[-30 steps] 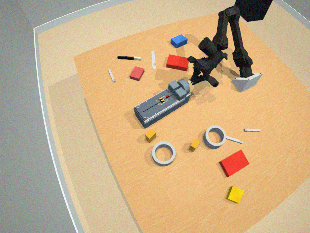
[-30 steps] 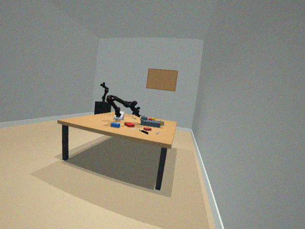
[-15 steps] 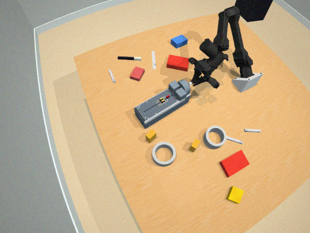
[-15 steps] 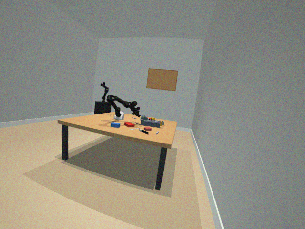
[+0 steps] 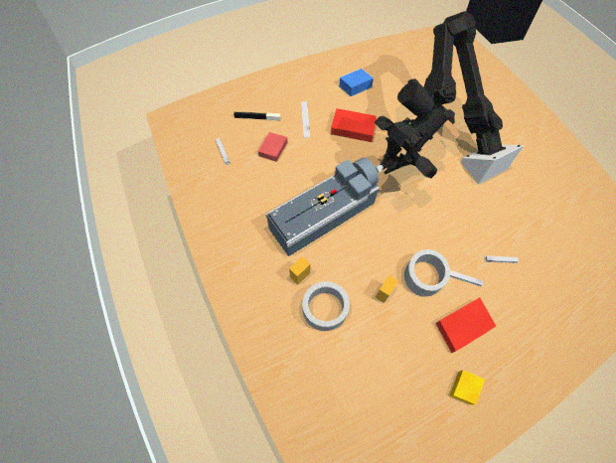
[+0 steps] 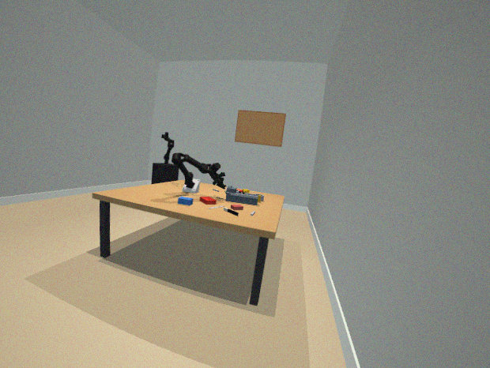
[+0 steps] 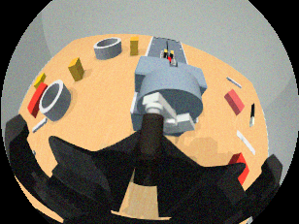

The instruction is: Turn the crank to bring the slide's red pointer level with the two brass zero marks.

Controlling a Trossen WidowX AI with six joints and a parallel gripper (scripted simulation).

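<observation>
The red pointer is 140 mm ahead of my gripper tip, 10 mm to the left of it and 10 mm below it. Round my gripper tip: red block: 230 mm to the right, 210 mm ahead, 80 mm below; then blue block: 390 mm to the right, 130 mm behind, 70 mm below; then dark crank handle: 20 mm behind, 20 mm above.
</observation>
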